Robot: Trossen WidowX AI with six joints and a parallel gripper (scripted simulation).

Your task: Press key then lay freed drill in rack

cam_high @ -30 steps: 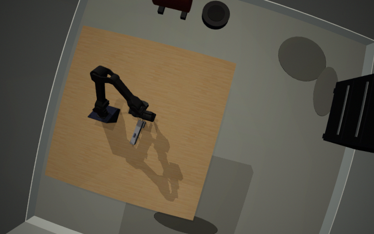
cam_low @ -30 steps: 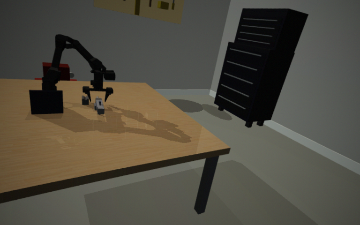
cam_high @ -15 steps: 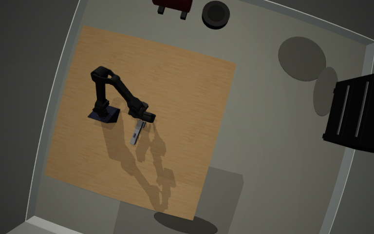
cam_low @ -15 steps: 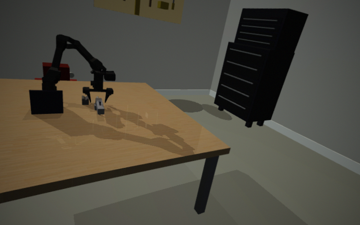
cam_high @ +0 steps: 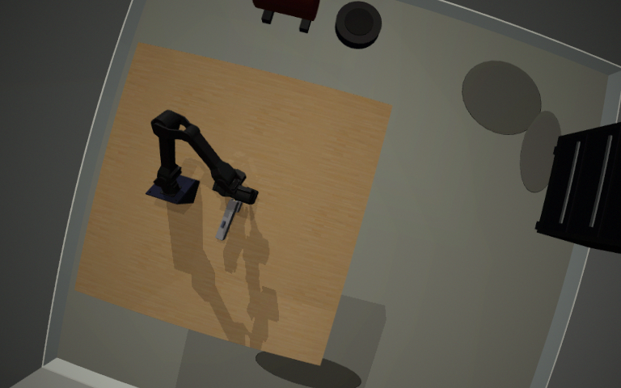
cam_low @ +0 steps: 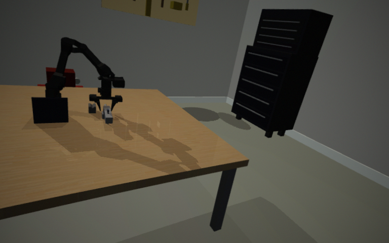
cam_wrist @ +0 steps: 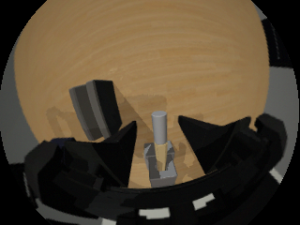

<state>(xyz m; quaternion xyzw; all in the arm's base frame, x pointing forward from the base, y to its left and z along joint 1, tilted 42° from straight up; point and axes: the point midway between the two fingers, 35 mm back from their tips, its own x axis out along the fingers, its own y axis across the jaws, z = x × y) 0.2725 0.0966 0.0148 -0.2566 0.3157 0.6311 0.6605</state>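
Right now the drill is 10 mm behind my gripper tip, 40 mm to the right of it and 30 mm above it. Also, from my gripper tip: dark key: 20 mm behind, 160 mm to the right, 40 mm above; then grey holder block: 10 mm behind, 140 mm to the right, 30 mm above; then rack: 70 mm behind, 40 mm to the left, 10 mm above.
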